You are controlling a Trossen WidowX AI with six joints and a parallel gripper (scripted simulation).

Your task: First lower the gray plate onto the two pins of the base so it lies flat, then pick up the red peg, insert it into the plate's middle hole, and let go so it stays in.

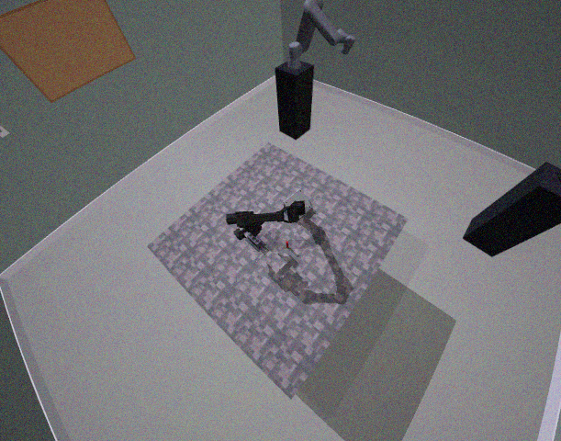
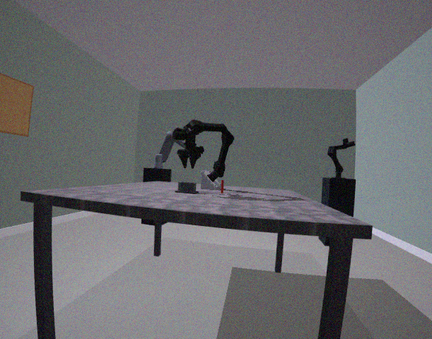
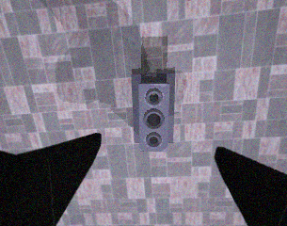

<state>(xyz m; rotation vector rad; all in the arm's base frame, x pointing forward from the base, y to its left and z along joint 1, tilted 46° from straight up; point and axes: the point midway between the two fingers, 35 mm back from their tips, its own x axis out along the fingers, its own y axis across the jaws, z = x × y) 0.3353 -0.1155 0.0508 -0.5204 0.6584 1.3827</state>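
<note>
The red peg lies 180 mm to the left of my gripper tip, 120 mm behind it and 100 mm below it. From my gripper tip the other things lie so: gray plate: 90 mm below, 10 mm to the right; then dark flat base: 130 mm below.
</note>
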